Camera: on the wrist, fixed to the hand. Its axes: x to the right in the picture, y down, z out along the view.
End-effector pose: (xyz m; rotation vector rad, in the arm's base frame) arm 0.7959 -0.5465 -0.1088 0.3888 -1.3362 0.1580
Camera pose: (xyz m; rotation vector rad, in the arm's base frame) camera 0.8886 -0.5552 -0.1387 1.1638 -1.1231 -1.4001
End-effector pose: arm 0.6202 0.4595 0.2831 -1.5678 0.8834 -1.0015
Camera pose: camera 0.5398 0.4422 0.3360 -2.5255 -0.7411 -1.4292
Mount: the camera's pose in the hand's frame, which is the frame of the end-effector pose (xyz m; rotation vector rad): -0.0063 -0.0443 -0.0870 -0.2400 -0.4332 -1.5290
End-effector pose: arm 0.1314 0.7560 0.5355 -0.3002 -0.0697 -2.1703
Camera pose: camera 0.0825 0.7727 0.4524 0.7554 0.2571 2.3936
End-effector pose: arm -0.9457 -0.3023 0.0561 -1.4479 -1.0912 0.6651
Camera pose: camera -0.8830 -0.3496 0.1144 -0.2890 -2.2073 -0.3074
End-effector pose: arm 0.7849 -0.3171 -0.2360 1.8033 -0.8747 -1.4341
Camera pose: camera 0.8734 -0.2794 -0.2538 -1.6392 -0.6800 2.2537
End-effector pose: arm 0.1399 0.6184 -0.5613 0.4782 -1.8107 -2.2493
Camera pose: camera 0.1804 0.5517 -0.6203 -0.8855 0.6019 1.6596
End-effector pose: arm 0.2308 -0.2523 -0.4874 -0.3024 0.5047 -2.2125
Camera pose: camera 0.1718 -0.1997 -0.5451 1.1637 -0.1904 2.2652
